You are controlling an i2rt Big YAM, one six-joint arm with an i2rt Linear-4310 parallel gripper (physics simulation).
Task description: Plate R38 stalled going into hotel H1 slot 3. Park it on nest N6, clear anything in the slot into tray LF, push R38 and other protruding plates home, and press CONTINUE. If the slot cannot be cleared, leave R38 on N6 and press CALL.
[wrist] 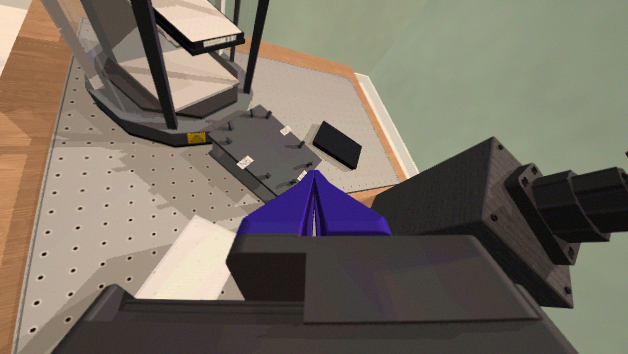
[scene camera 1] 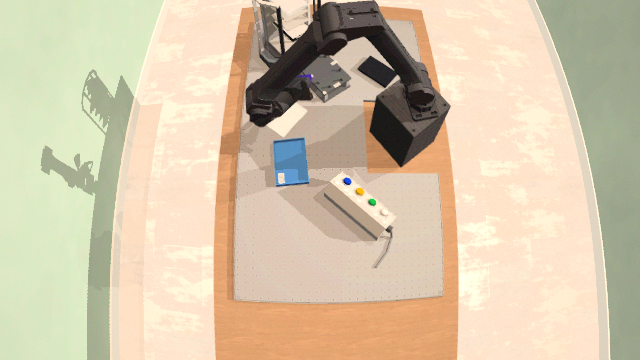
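Where they show: gripper, between the fingertips: [wrist: 314, 177] [scene camera 1: 310, 76]; arm's base, origin of its link: [wrist: 536, 210] [scene camera 1: 420, 101].
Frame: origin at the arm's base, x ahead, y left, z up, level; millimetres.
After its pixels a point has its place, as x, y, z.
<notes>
My gripper [scene camera 1: 311, 77] {304, -155, -17} [wrist: 314, 177] {304, -155, -17} is shut and empty; its purple fingertips are above the near side of the grey nest N6 [scene camera 1: 330, 75] {219, -252, -183} [wrist: 265, 145] {247, -283, -184}. No plate shows on the visible part of the nest. The plate hotel [scene camera 1: 281, 30] {365, -354, 8} [wrist: 159, 75] {368, -352, -105} stands beyond it, partly hidden by the arm in the scene view. A pale-topped plate [wrist: 200, 22] {309, -410, -75} with a black edge and a barcode label sits in the hotel; its label is too small to read. A blue tray [scene camera 1: 292, 155] {398, -2, -241} holds a small whitish piece or label at one corner. The button box [scene camera 1: 352, 210] {256, 231, -188} has blue, yellow, green and white buttons.
A whitish flat sheet [scene camera 1: 290, 120] {383, -126, -231} [wrist: 187, 260] {401, -160, -231} lies between the tray and the nest. A black slab [scene camera 1: 377, 71] {36, -272, -230} [wrist: 337, 145] {42, -273, -231} lies beside the nest. The black arm base [scene camera 1: 410, 125] {55, 68, -10} [wrist: 440, 195] {68, -76, -69} stands at the right. A cable [scene camera 1: 389, 252] {163, 377, -244} trails from the button box.
</notes>
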